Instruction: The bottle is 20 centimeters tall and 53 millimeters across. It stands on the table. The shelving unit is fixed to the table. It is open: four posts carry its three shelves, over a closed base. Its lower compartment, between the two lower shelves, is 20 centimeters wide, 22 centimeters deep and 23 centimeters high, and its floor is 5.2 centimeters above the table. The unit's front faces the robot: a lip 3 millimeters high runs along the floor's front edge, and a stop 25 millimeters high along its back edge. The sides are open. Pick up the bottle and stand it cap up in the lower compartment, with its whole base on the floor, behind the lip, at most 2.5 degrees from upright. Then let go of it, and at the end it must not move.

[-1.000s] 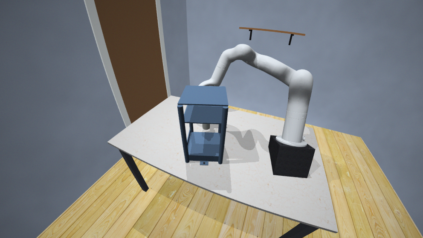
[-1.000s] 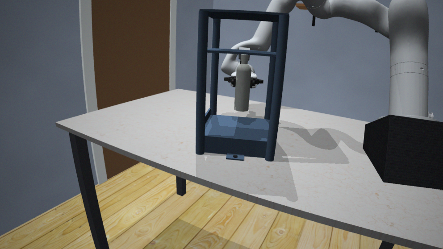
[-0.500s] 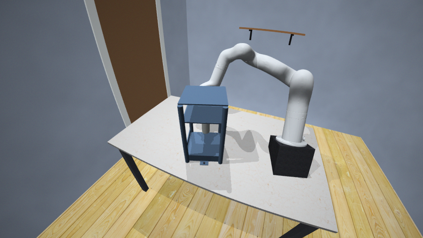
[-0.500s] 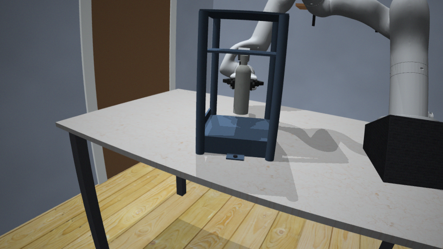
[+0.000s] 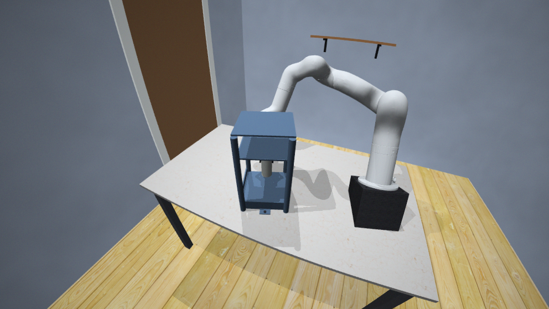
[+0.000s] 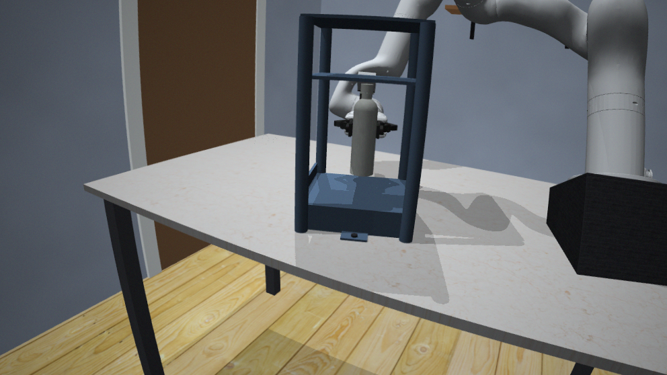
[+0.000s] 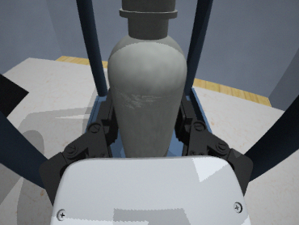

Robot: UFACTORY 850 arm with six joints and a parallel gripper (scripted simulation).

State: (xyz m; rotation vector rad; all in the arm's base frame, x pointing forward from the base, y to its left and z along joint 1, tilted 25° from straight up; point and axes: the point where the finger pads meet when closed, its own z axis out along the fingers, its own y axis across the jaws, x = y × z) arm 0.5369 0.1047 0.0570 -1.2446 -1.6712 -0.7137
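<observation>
Now: hand 20 mm past the shelving unit, 60 mm to the right of it and 30 mm below it.
</observation>
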